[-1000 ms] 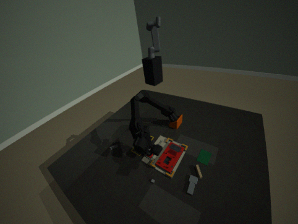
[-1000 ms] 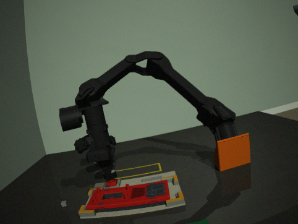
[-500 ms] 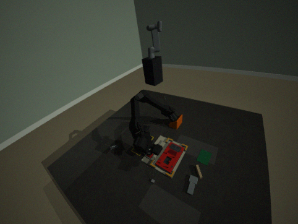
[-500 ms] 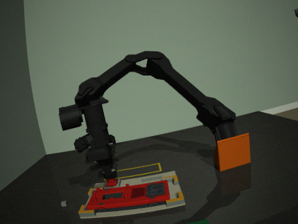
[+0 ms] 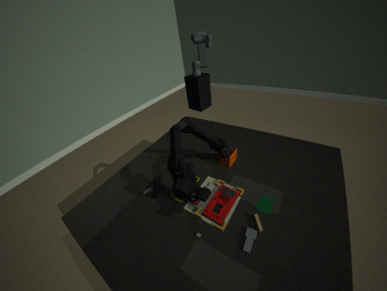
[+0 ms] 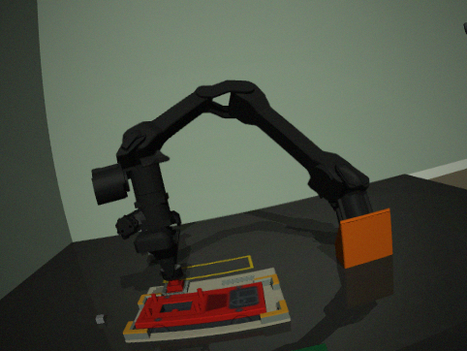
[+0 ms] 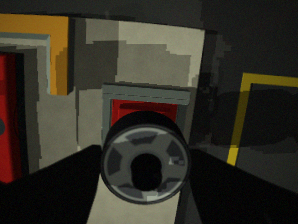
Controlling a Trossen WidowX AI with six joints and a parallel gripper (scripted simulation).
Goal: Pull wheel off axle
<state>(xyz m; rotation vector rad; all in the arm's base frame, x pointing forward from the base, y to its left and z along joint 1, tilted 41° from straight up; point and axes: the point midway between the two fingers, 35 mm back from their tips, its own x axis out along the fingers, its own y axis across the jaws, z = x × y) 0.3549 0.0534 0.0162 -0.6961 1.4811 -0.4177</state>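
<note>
Right now the black axle is 1 cm below my gripper tip. Round my gripper tip: grey block (1 cm behind, 31 cm to the left, 3 cm below); small grey cube (12 cm ahead, 13 cm to the left, 4 cm below); small black wheel (right at my gripper tip).
</note>
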